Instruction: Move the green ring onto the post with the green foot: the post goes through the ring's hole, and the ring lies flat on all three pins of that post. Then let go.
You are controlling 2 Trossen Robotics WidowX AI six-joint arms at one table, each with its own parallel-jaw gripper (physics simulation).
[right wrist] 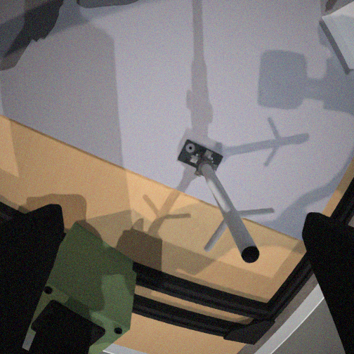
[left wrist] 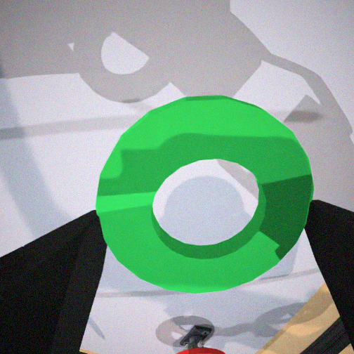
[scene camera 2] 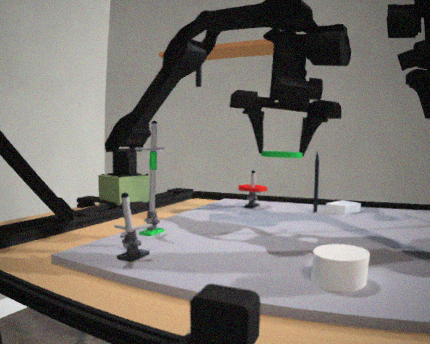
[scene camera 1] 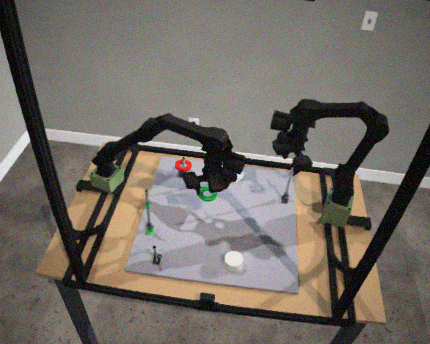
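Pixels of known places: left gripper, fingertip midpoint: [scene camera 2: 281,155] [scene camera 1: 207,193]; right gripper, fingertip midpoint: [scene camera 1: 289,167]; left arm's base, origin of the base link: [scene camera 2: 124,175] [scene camera 1: 106,171]; right arm's base, origin of the base link: [scene camera 1: 340,199].
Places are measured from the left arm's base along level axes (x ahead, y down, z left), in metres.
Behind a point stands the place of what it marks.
The green ring [scene camera 1: 208,198] @(x 0.461, y -0.067, z -0.010 m) [scene camera 2: 282,155] @(x 0.465, y -0.062, z -0.015 m) [left wrist: 135,165] is held level in the air. My left gripper [scene camera 2: 282,152] @(x 0.443, y -0.061, z 0.018 m) [left wrist: 208,218] is shut on it, with a fingertip at either side of its rim. The post with the green foot [scene camera 1: 148,215] @(x 0.279, y -0.003, z -0.131 m) [scene camera 2: 153,185] @(x 0.281, y -0.008, z -0.129 m) stands upright at the left of the mat in both scene views, with a green band and pins high on its shaft; the ring is apart from it, higher than its pins and to its right. My right gripper [right wrist: 186,222] is open and empty, high above the mat's right edge in scene camera 1.
A short post [scene camera 1: 156,256] @(x 0.379, y 0.035, z -0.253 m) [scene camera 2: 128,220] @(x 0.375, y 0.022, z -0.247 m) stands near the green-footed one. A red ring [scene camera 1: 183,165] @(x 0.257, y 0.021, z 0.184 m) [scene camera 2: 253,188] @(x 0.272, y 0.025, z 0.178 m) sits on another post at the back. A tall post [scene camera 1: 287,187] @(x 0.696, y 0.006, z 0.256 m) [scene camera 2: 316,182] [right wrist: 227,205], a white cylinder [scene camera 1: 233,261] @(x 0.625, y 0.040, z -0.151 m) [scene camera 2: 340,267] @(x 0.633, y 0.047, z -0.169 m) and a white block [scene camera 2: 343,207] @(x 0.475, y 0.058, z 0.247 m) [right wrist: 345,37] also stand there.
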